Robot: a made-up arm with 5 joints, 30 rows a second.
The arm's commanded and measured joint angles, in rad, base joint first. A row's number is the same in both.
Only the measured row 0 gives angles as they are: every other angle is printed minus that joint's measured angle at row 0.
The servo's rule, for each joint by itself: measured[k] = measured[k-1] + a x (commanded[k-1-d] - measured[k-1]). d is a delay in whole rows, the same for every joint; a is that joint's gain. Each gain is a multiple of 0.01, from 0.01 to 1. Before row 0 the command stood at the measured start. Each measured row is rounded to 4 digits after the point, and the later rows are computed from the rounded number. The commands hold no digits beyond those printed.
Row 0, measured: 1.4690, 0.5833, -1.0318, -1.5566, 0.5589
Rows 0 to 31, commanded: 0.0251, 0.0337, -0.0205, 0.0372, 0.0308; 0.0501, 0.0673, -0.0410, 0.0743, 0.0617; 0.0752, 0.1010, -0.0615, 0.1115, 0.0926; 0.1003, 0.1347, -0.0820, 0.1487, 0.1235; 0.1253, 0.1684, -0.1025, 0.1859, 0.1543; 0.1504, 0.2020, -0.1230, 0.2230, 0.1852; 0.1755, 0.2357, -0.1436, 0.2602, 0.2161; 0.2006, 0.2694, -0.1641, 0.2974, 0.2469; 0.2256, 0.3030, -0.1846, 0.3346, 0.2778; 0.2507, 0.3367, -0.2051, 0.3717, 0.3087; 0.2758, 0.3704, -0.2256, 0.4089, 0.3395; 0.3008, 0.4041, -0.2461, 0.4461, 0.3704; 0.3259, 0.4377, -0.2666, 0.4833, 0.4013; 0.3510, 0.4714, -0.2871, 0.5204, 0.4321; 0.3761, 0.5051, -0.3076, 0.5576, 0.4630; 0.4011, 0.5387, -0.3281, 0.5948, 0.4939; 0.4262, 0.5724, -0.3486, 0.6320, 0.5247; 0.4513, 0.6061, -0.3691, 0.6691, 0.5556; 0.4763, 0.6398, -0.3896, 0.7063, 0.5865; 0.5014, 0.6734, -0.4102, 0.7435, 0.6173; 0.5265, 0.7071, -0.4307, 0.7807, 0.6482; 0.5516, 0.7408, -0.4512, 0.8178, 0.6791; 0.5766, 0.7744, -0.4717, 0.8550, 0.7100; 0.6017, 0.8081, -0.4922, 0.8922, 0.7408; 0.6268, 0.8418, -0.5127, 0.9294, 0.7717; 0.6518, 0.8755, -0.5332, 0.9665, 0.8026; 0.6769, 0.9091, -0.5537, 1.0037, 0.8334; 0.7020, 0.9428, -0.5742, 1.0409, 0.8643; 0.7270, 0.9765, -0.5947, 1.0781, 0.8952; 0.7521, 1.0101, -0.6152, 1.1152, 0.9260; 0.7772, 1.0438, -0.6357, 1.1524, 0.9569; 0.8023, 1.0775, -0.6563, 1.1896, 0.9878
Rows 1 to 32, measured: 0.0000, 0.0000, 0.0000, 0.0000, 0.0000; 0.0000, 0.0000, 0.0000, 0.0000, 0.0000; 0.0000, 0.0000, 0.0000, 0.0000, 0.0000; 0.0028, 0.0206, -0.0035, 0.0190, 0.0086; 0.0080, 0.0491, -0.0099, 0.0472, 0.0235; 0.0154, 0.0808, -0.0187, 0.0800, 0.0428; 0.0247, 0.1137, -0.0295, 0.1150, 0.0654; 0.0358, 0.1471, -0.0419, 0.1512, 0.0903; 0.0484, 0.1806, -0.0557, 0.1878, 0.1169; 0.0624, 0.2142, -0.0706, 0.2247, 0.1447; 0.0776, 0.2479, -0.0865, 0.2618, 0.1733; 0.0939, 0.2815, -0.1032, 0.2989, 0.2026; 0.1111, 0.3152, -0.1205, 0.3360, 0.2323; 0.1292, 0.3489, -0.1384, 0.3732, 0.2623; 0.1481, 0.3826, -0.1567, 0.4104, 0.2926; 0.1677, 0.4162, -0.1754, 0.4476, 0.3230; 0.1879, 0.4499, -0.1944, 0.4847, 0.3535; 0.2086, 0.4836, -0.2136, 0.5219, 0.3842; 0.2298, 0.5172, -0.2331, 0.5591, 0.4149; 0.2514, 0.5509, -0.2527, 0.5963, 0.4456; 0.2734, 0.5846, -0.2725, 0.6334, 0.4764; 0.2957, 0.6183, -0.2924, 0.6706, 0.5072; 0.3183, 0.6519, -0.3124, 0.7078, 0.5380; 0.3412, 0.6856, -0.3325, 0.7450, 0.5689; 0.3643, 0.7193, -0.3527, 0.7821, 0.5998; 0.3877, 0.7529, -0.3729, 0.8193, 0.6307; 0.4112, 0.7866, -0.3932, 0.8565, 0.6615; 0.4349, 0.8203, -0.4135, 0.8937, 0.6924; 0.4588, 0.8540, -0.4338, 0.9308, 0.7233; 0.4828, 0.8876, -0.4542, 0.9680, 0.7541; 0.5069, 0.9213, -0.4746, 1.0052, 0.7850; 0.5311, 0.9550, -0.4950, 1.0424, 0.8159
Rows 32 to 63, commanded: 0.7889, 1.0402, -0.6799, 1.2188, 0.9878; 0.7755, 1.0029, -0.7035, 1.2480, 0.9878; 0.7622, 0.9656, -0.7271, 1.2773, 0.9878; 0.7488, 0.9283, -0.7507, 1.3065, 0.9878; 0.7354, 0.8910, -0.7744, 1.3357, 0.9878; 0.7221, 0.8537, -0.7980, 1.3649, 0.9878; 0.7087, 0.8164, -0.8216, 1.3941, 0.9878; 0.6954, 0.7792, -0.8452, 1.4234, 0.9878; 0.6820, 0.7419, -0.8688, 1.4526, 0.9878; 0.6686, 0.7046, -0.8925, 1.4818, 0.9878; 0.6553, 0.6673, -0.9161, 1.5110, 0.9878; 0.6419, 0.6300, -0.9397, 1.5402, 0.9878; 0.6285, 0.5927, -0.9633, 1.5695, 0.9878; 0.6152, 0.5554, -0.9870, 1.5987, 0.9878; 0.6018, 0.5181, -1.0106, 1.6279, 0.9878; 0.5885, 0.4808, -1.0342, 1.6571, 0.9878; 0.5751, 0.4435, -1.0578, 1.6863, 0.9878; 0.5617, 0.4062, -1.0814, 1.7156, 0.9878; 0.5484, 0.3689, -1.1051, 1.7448, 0.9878; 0.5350, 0.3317, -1.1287, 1.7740, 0.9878; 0.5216, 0.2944, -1.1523, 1.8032, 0.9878; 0.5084, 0.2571, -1.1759, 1.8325, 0.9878; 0.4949, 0.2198, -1.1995, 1.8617, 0.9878; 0.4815, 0.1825, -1.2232, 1.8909, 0.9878; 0.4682, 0.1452, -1.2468, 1.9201, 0.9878; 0.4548, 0.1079, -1.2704, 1.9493, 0.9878; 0.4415, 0.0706, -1.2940, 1.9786, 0.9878; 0.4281, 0.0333, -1.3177, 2.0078, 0.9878; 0.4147, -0.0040, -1.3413, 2.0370, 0.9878; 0.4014, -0.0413, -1.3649, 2.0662, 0.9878; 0.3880, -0.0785, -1.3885, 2.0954, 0.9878; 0.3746, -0.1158, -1.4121, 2.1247, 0.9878
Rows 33 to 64, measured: 0.5554, 0.9886, -0.5154, 1.0795, 0.8467; 0.5798, 1.0223, -0.5359, 1.1167, 0.8776; 0.6043, 1.0560, -0.5564, 1.1539, 0.9085; 0.6246, 1.0464, -0.5774, 1.1870, 0.9307; 0.6412, 1.0199, -0.5988, 1.2181, 0.9467; 0.6545, 0.9868, -0.6206, 1.2483, 0.9582; 0.6649, 0.9511, -0.6427, 1.2780, 0.9665; 0.6727, 0.9144, -0.6651, 1.3074, 0.9725; 0.6781, 0.8774, -0.6877, 1.3367, 0.9768; 0.6815, 0.8402, -0.7105, 1.3660, 0.9799; 0.6830, 0.8030, -0.7334, 1.3953, 0.9821; 0.6829, 0.7657, -0.7564, 1.4245, 0.9837; 0.6813, 0.7284, -0.7795, 1.4537, 0.9848; 0.6784, 0.6911, -0.8027, 1.4829, 0.9856; 0.6744, 0.6538, -0.8260, 1.5121, 0.9862; 0.6694, 0.6165, -0.8493, 1.5414, 0.9866; 0.6634, 0.5792, -0.8727, 1.5706, 0.9869; 0.6566, 0.5419, -0.8961, 1.5998, 0.9872; 0.6491, 0.5046, -0.9196, 1.6290, 0.9874; 0.6410, 0.4673, -0.9431, 1.6582, 0.9875; 0.6323, 0.4300, -0.9666, 1.6875, 0.9876; 0.6231, 0.3927, -0.9901, 1.7167, 0.9877; 0.6134, 0.3555, -1.0137, 1.7459, 0.9877; 0.6033, 0.3182, -1.0373, 1.7751, 0.9877; 0.5929, 0.2809, -1.0609, 1.8044, 0.9877; 0.5821, 0.2436, -1.0845, 1.8336, 0.9877; 0.5710, 0.2063, -1.1081, 1.8628, 0.9877; 0.5597, 0.1690, -1.1317, 1.8920, 0.9877; 0.5482, 0.1317, -1.1553, 1.9212, 0.9877; 0.5365, 0.0944, -1.1789, 1.9505, 0.9877; 0.5246, 0.0571, -1.2025, 1.9797, 0.9877; 0.5125, 0.0198, -1.2261, 2.0089, 0.9877
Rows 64 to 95, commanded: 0.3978, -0.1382, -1.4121, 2.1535, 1.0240; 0.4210, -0.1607, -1.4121, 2.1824, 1.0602; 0.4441, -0.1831, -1.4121, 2.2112, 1.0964; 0.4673, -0.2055, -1.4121, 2.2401, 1.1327; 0.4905, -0.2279, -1.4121, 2.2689, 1.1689; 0.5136, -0.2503, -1.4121, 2.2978, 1.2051; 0.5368, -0.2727, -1.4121, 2.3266, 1.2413; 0.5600, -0.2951, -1.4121, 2.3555, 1.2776; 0.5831, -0.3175, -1.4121, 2.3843, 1.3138; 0.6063, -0.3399, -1.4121, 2.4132, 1.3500; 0.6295, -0.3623, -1.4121, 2.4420, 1.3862; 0.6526, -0.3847, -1.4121, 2.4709, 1.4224; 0.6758, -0.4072, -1.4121, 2.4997, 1.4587; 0.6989, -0.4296, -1.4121, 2.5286, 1.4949; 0.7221, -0.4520, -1.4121, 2.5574, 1.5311; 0.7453, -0.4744, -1.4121, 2.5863, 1.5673; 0.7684, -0.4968, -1.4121, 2.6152, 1.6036; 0.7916, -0.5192, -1.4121, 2.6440, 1.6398; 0.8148, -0.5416, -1.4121, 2.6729, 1.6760; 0.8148, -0.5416, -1.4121, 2.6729, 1.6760; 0.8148, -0.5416, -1.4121, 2.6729, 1.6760; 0.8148, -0.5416, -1.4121, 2.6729, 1.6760; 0.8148, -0.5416, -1.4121, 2.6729, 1.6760; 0.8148, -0.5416, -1.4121, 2.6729, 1.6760; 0.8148, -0.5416, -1.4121, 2.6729, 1.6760; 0.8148, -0.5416, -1.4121, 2.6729, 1.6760; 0.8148, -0.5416, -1.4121, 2.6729, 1.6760; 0.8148, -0.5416, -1.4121, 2.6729, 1.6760; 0.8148, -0.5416, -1.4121, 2.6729, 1.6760; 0.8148, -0.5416, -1.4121, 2.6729, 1.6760; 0.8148, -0.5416, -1.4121, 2.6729, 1.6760; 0.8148, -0.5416, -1.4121, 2.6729, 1.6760
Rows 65 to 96, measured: 0.5003, -0.0175, -1.2497, 2.0381, 0.9877; 0.4879, -0.0547, -1.2733, 2.0673, 0.9877; 0.4754, -0.0920, -1.2969, 2.0966, 0.9877; 0.4669, -0.1202, -1.3165, 2.1256, 0.9979; 0.4619, -0.1449, -1.3328, 2.1546, 1.0153; 0.4599, -0.1682, -1.3463, 2.1835, 1.0380; 0.4607, -0.1910, -1.3575, 2.2124, 1.0645; 0.4640, -0.2135, -1.3668, 2.2412, 1.0937; 0.4695, -0.2359, -1.3745, 2.2701, 1.1249; 0.4769, -0.2583, -1.3809, 2.2989, 1.1575; 0.4860, -0.2807, -1.3862, 2.3278, 1.1911; 0.4967, -0.3031, -1.3906, 2.3566, 1.2255; 0.5088, -0.3255, -1.3943, 2.3855, 1.2604; 0.5221, -0.3479, -1.3973, 2.4143, 1.2956; 0.5365, -0.3703, -1.3998, 2.4432, 1.3311; 0.5518, -0.3928, -1.4019, 2.4720, 1.3668; 0.5680, -0.4152, -1.4036, 2.5009, 1.4027; 0.5850, -0.4376, -1.4050, 2.5297, 1.4387; 0.6026, -0.4600, -1.4062, 2.5586, 1.4747; 0.6208, -0.4824, -1.4072, 2.5875, 1.5108; 0.6396, -0.5048, -1.4080, 2.6163, 1.5469; 0.6589, -0.5272, -1.4087, 2.6452, 1.5830; 0.6760, -0.5360, -1.4093, 2.6593, 1.6090; 0.6913, -0.5394, -1.4098, 2.6662, 1.6278; 0.7049, -0.5407, -1.4102, 2.6696, 1.6413; 0.7170, -0.5412, -1.4105, 2.6713, 1.6510; 0.7278, -0.5414, -1.4108, 2.6721, 1.6580; 0.7374, -0.5415, -1.4110, 2.6725, 1.6630; 0.7459, -0.5416, -1.4112, 2.6727, 1.6666; 0.7535, -0.5416, -1.4114, 2.6728, 1.6692; 0.7602, -0.5416, -1.4115, 2.6729, 1.6711; 0.7662, -0.5416, -1.4116, 2.6729, 1.6725
